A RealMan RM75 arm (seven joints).
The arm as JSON. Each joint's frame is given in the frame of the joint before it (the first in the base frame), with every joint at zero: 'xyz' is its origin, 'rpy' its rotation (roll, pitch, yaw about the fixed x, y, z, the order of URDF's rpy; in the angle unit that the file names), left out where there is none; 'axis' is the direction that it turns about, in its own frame. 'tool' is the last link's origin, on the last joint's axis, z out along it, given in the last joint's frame.
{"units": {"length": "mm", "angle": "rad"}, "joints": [
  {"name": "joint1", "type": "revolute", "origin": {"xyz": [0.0, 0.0, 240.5], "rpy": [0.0, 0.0, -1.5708]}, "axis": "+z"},
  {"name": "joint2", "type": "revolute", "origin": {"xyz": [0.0, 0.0, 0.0], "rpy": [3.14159, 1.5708, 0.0]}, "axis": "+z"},
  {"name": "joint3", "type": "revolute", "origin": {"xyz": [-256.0, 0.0, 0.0], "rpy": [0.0, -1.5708, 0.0]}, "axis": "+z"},
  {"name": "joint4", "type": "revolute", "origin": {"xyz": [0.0, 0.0, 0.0], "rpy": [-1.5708, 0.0, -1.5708]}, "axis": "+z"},
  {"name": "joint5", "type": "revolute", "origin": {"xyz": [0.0, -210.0, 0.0], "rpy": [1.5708, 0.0, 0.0]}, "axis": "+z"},
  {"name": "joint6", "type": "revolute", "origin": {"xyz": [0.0, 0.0, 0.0], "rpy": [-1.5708, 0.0, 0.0]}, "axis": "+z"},
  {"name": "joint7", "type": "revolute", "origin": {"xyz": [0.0, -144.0, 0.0], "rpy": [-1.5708, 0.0, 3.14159]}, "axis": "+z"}
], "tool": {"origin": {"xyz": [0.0, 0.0, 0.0], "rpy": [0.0, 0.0, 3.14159]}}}
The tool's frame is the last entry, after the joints.
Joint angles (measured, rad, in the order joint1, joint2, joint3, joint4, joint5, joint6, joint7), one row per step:
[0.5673 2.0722 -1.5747 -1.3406 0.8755 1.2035 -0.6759]
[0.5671 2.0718 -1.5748 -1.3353 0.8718 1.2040 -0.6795]
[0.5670 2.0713 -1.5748 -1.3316 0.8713 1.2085 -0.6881]
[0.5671 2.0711 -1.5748 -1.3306 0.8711 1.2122 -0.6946]
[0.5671 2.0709 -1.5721 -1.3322 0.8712 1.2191 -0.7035]
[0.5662 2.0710 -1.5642 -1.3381 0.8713 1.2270 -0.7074]
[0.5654 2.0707 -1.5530 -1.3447 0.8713 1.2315 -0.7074]
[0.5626 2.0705 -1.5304 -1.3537 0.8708 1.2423 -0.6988]
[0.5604 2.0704 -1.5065 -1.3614 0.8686 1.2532 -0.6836]
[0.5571 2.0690 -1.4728 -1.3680 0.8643 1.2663 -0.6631]
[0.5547 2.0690 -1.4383 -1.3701 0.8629 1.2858 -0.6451]
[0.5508 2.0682 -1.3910 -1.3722 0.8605 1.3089 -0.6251]
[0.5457 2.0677 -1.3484 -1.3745 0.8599 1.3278 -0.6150]
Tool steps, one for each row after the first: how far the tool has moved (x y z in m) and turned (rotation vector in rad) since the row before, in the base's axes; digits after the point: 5 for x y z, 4 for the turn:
[0.00198 0.00008 -0.00041 -0.0015 -0.0065 -0.0011]
[0.00141 -0.00053 -0.00040 -0.0060 -0.0061 0.0039]
[0.00051 -0.00043 -0.00017 -0.0042 -0.0039 0.0046]
[0.00014 -0.00043 0.00056 -0.0044 -0.0035 0.0071]
[-0.00042 0.00009 0.00197 0.0006 0.0014 0.0025]
[-0.00057 0.00108 0.00297 0.0071 0.0050 -0.0013]
[0.00050 0.00164 0.00538 0.0118 0.0108 -0.0160]
[0.00095 0.00184 0.00555 0.0132 0.0116 -0.0233]
[0.00291 0.00285 0.00787 0.0199 0.0140 -0.0354]
[0.00350 0.00163 0.00674 0.0105 0.0150 -0.0377]
[0.00544 0.00233 0.00953 0.0175 0.0194 -0.0478]
[0.00523 0.00163 0.00859 0.0164 0.0175 -0.0363]

